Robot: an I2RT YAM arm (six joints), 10 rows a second.
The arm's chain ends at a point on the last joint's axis. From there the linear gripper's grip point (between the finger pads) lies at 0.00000 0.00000 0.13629 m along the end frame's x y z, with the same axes.
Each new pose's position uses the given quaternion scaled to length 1; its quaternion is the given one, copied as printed.
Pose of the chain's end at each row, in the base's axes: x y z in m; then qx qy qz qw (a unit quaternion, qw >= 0):
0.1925 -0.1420 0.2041 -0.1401 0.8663 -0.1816 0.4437
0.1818 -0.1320 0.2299 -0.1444 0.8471 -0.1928 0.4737
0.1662 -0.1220 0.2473 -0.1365 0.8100 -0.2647 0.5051
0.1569 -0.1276 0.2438 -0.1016 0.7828 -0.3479 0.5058
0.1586 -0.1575 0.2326 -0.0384 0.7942 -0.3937 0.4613
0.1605 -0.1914 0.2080 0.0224 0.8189 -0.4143 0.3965
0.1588 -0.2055 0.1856 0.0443 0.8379 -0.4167 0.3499
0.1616 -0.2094 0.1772 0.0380 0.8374 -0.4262 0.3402
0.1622 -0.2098 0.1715 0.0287 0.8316 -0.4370 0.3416
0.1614 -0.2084 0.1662 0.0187 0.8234 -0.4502 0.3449
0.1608 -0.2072 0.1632 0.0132 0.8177 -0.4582 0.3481
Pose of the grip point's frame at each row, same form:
0.3042 -0.1679 0.1305 -0.1401 0.8663 -0.1816 0.4437
0.2988 -0.1579 0.1649 -0.1444 0.8471 -0.1928 0.4737
0.2876 -0.1617 0.1997 -0.1365 0.8100 -0.2647 0.5051
0.2745 -0.1878 0.2102 -0.1016 0.7828 -0.3479 0.5058
0.2626 -0.2379 0.1966 -0.0384 0.7942 -0.3937 0.4613
0.2465 -0.2863 0.1614 0.0224 0.8189 -0.4143 0.3965
0.2337 -0.3049 0.1300 0.0443 0.8379 -0.4167 0.3499
0.2348 -0.3102 0.1220 0.0380 0.8374 -0.4262 0.3402
0.2362 -0.3115 0.1191 0.0287 0.8316 -0.4370 0.3416
0.2365 -0.3112 0.1176 0.0187 0.8234 -0.4502 0.3449
0.2367 -0.3106 0.1172 0.0132 0.8177 -0.4582 0.3481

